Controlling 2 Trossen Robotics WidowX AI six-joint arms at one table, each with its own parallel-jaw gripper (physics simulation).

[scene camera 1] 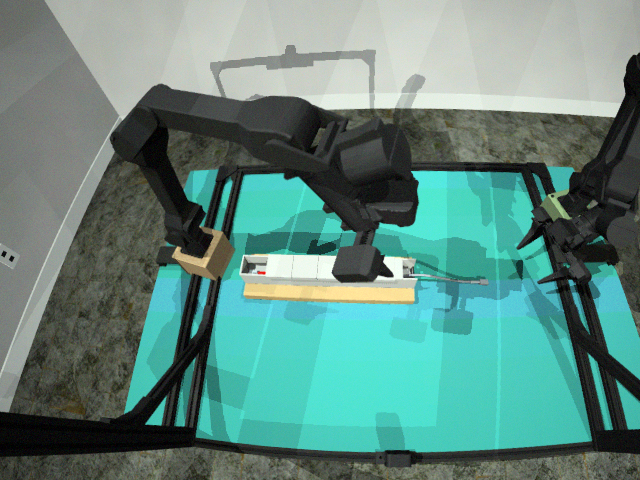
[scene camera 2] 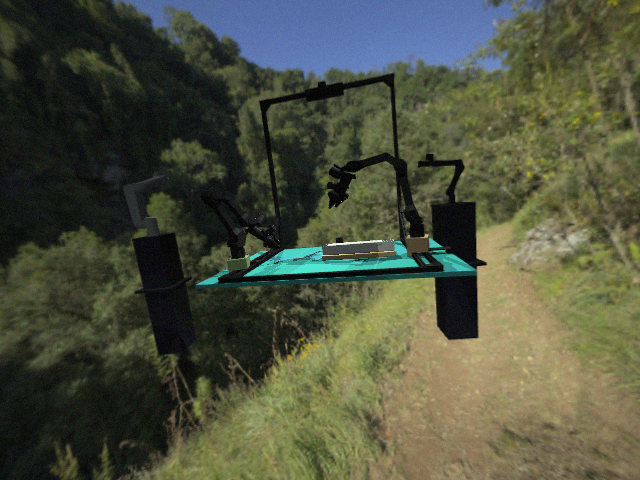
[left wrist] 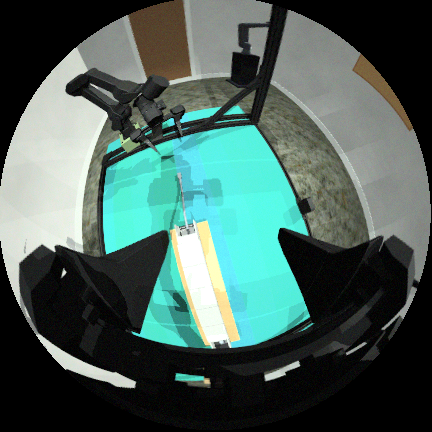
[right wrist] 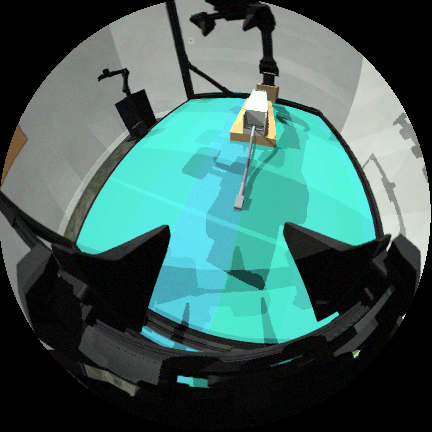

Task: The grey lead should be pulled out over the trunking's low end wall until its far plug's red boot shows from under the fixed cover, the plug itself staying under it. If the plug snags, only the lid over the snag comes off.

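Places are measured from the left arm's base along level axes (x ahead, y left, z up), in metres.
Pixels of known places: left gripper, fingertip midpoint: [scene camera 1: 397,250] [scene camera 2: 332,207] [left wrist: 224,235] [right wrist: 222,31]; right gripper, fingertip midpoint: [scene camera 1: 527,265] [scene camera 2: 281,246] [left wrist: 169,143] [right wrist: 228,229]; left arm's base, origin of the base link: [scene camera 1: 196,244] [scene camera 2: 417,236] [left wrist: 219,377] [right wrist: 267,84]; right arm's base, origin of the base link: [scene camera 1: 572,205] [scene camera 2: 238,257] [left wrist: 128,132].
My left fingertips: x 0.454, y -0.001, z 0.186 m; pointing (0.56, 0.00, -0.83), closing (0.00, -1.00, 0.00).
Note:
For each thing: its top centre in the pictures, then the offset to it from my left fingertips. "pt": a spot on its surface instead. Level surfaces: height alone.
- small red part, surface spot: [scene camera 1: 262,272] pt 0.293 m back, 0.001 m right, 0.245 m down
- grey lead, surface spot: [right wrist: 246,167] [scene camera 1: 457,280] pt 0.154 m ahead, 0.108 m left, 0.266 m down
- grey plug, middle of its top: [right wrist: 238,200] [scene camera 1: 484,281] 0.219 m ahead, 0.123 m left, 0.271 m down
- turquoise table, its level: 0.280 m down
The white trunking [scene camera 1: 294,280] [left wrist: 200,280] [right wrist: 256,104] lies on a wooden base [scene camera 1: 330,294] [left wrist: 221,290] [right wrist: 238,136], with several white lids in a row. A small red part [scene camera 1: 262,272] shows in its open left bay in scene camera 1. The grey lead [scene camera 1: 449,279] [left wrist: 183,200] [right wrist: 246,167] runs out over the right end to a grey plug [scene camera 1: 483,281] [right wrist: 239,201] on the table. My left gripper [left wrist: 224,235] [scene camera 2: 333,204] is open above the trunking and hides some lids in scene camera 1. My right gripper [scene camera 1: 528,265] [right wrist: 228,229] is open, beyond the plug.
A black frame [scene camera 1: 583,361] borders the turquoise table [scene camera 1: 361,377]. A tan block [scene camera 1: 220,254] bears the left arm at the left edge. A green block [scene camera 1: 556,206] is under the right arm. A black box [scene camera 1: 398,458] sits on the front rail.

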